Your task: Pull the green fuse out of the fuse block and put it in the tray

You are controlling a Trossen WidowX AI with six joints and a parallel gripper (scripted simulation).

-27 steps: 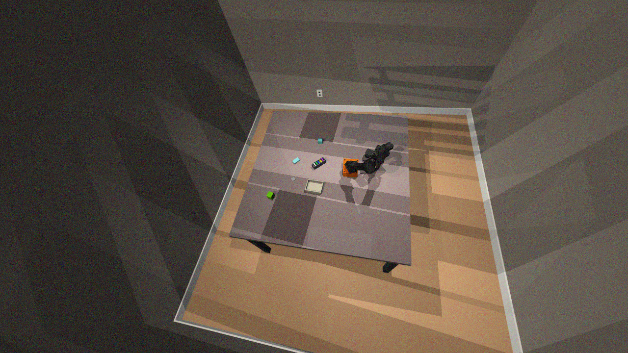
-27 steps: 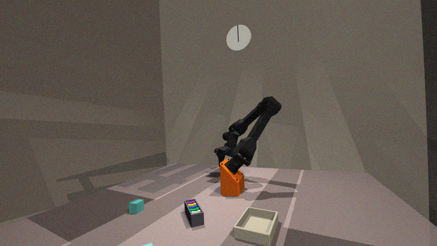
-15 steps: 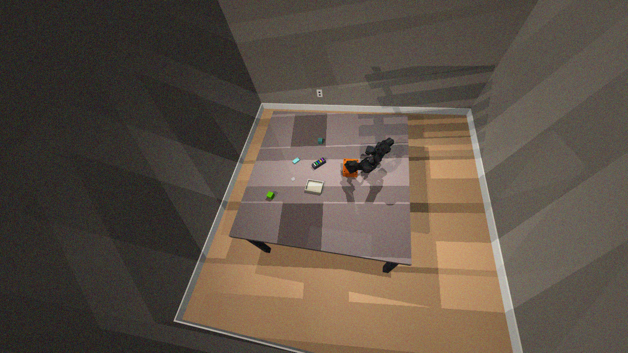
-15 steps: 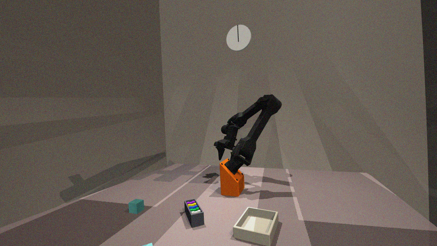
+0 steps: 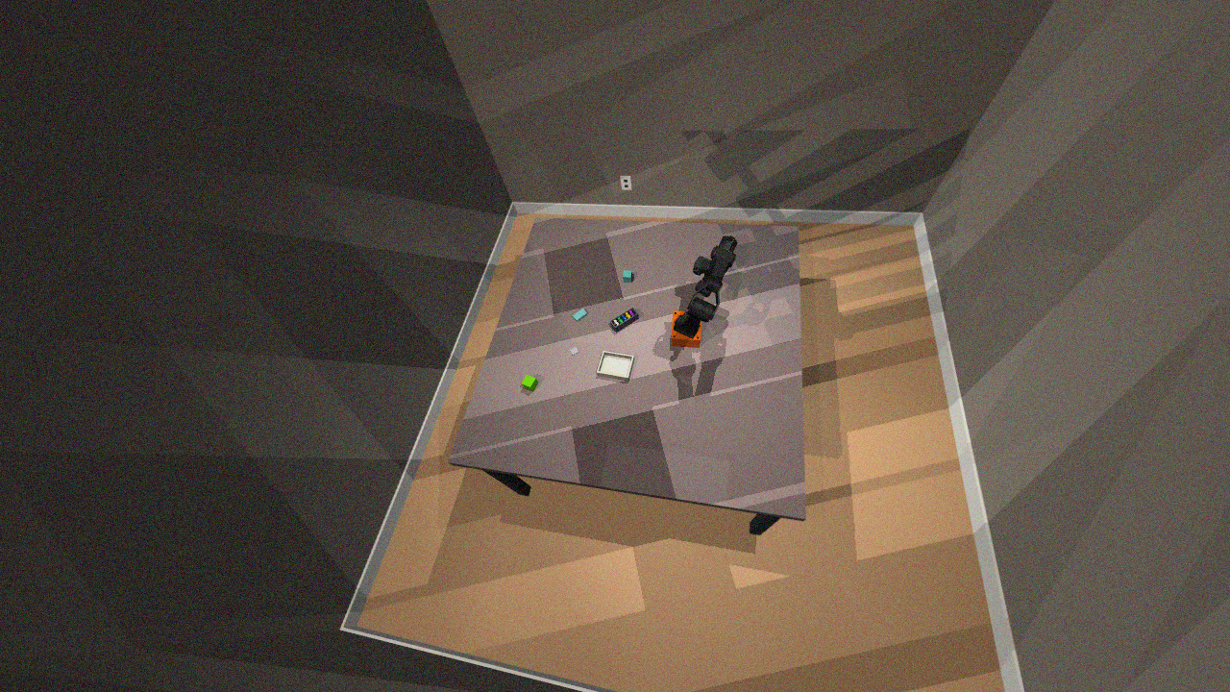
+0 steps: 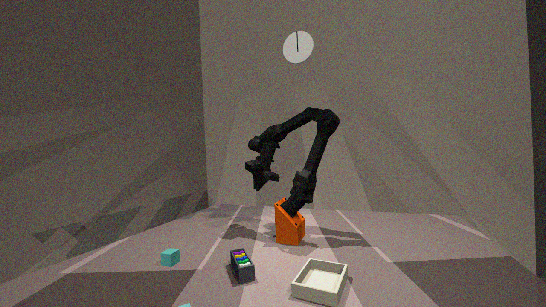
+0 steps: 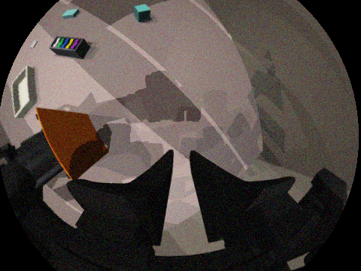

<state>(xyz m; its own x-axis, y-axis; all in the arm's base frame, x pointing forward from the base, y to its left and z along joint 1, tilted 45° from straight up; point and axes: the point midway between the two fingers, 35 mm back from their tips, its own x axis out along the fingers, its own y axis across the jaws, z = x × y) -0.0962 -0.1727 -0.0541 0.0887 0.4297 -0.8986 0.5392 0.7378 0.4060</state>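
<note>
Now: gripper tip 370 mm short of the green fuse, 120 mm to the right of it and 140 mm above it. Round my gripper tip: flat cyan block (560 mm ahead, 80 mm to the left, 160 mm below); tray (370 mm ahead, 330 mm to the left, 160 mm below); teal cube (370 mm ahead, 130 mm to the right, 140 mm below).
</note>
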